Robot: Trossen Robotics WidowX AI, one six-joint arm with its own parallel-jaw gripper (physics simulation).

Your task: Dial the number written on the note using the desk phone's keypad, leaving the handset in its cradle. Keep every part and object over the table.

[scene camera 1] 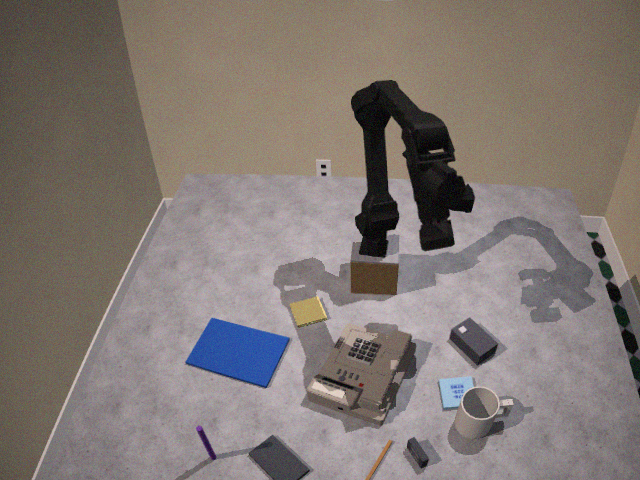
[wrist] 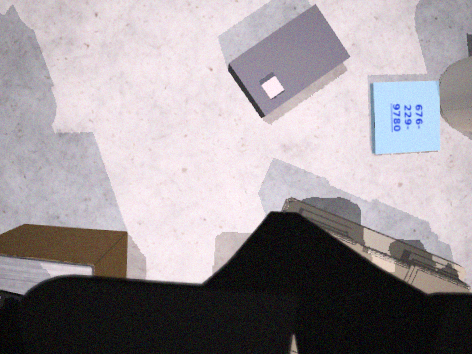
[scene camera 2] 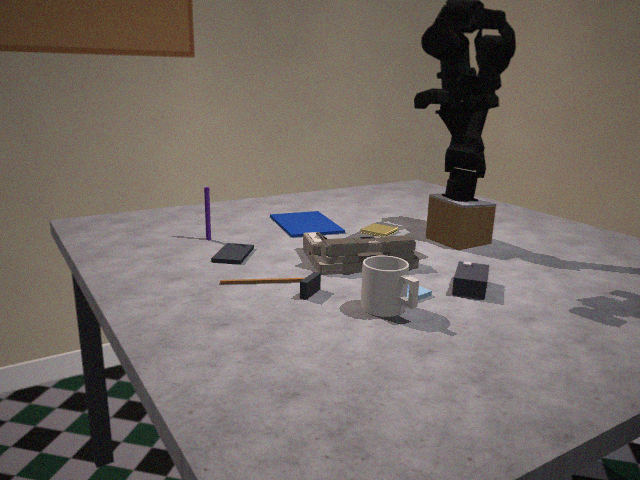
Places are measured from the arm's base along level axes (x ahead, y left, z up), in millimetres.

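Where they show: gripper, fingertip midpoint: (wrist: 281, 225) (scene camera 2: 459, 143); arm's base, link origin: (scene camera 1: 373, 247) (scene camera 2: 459, 198).
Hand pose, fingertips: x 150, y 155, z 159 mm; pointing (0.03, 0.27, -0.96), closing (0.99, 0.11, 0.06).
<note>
Things, the pixels of their centre, and the offset from my fingertips.
- beige desk phone, body centre: (wrist: 351, 308) (scene camera 1: 363, 369) (scene camera 2: 358, 249) 132 mm right, 146 mm ahead, 247 mm down
- light-blue note, body centre: (wrist: 405, 117) (scene camera 2: 403, 291) (scene camera 1: 457, 392) 80 mm left, 170 mm ahead, 263 mm down
- white mug, body centre: (scene camera 2: 391, 288) (scene camera 1: 484, 412) 134 mm left, 237 mm ahead, 225 mm down
- dark box, body centre: (wrist: 287, 63) (scene camera 2: 471, 278) (scene camera 1: 473, 340) 108 mm left, 31 mm ahead, 247 mm down
- yellow pad, body centre: (scene camera 1: 308, 311) (scene camera 2: 379, 230) 293 mm right, 11 mm back, 262 mm down
- blue folder, body centre: (scene camera 1: 237, 351) (scene camera 2: 305, 223) 428 mm right, 137 mm ahead, 264 mm down
- purple stick, body centre: (scene camera 1: 206, 443) (scene camera 2: 207, 213) 396 mm right, 415 mm ahead, 203 mm down
The beige desk phone (scene camera 1: 336, 367) (scene camera 2: 361, 254) (wrist: 370, 241) lies on the table, its keypad (scene camera 1: 364, 350) facing up. Its handset (scene camera 1: 388, 365) rests in the cradle along one side. The light-blue note (scene camera 1: 448, 396) (scene camera 2: 421, 293) (wrist: 406, 139) lies beside the mug; in the wrist view it reads 676-229-9780, with the last group underlined. My gripper (scene camera 1: 436, 241) (wrist: 281, 225) is shut and empty, pointing down. It hangs high above the table, beside the arm's base and apart from the phone. In the wrist view the black fingers hide much of the phone, and the keypad does not show there.
A white mug (scene camera 1: 471, 422) (scene camera 2: 381, 293) (wrist: 459, 97) stands by the note. A dark box (scene camera 1: 474, 341) (scene camera 2: 470, 281) (wrist: 295, 60) lies near it. A yellow pad (scene camera 1: 308, 311) and a blue folder (scene camera 1: 237, 352) lie beyond the phone. A purple stick (scene camera 1: 206, 442) stands upright.
</note>
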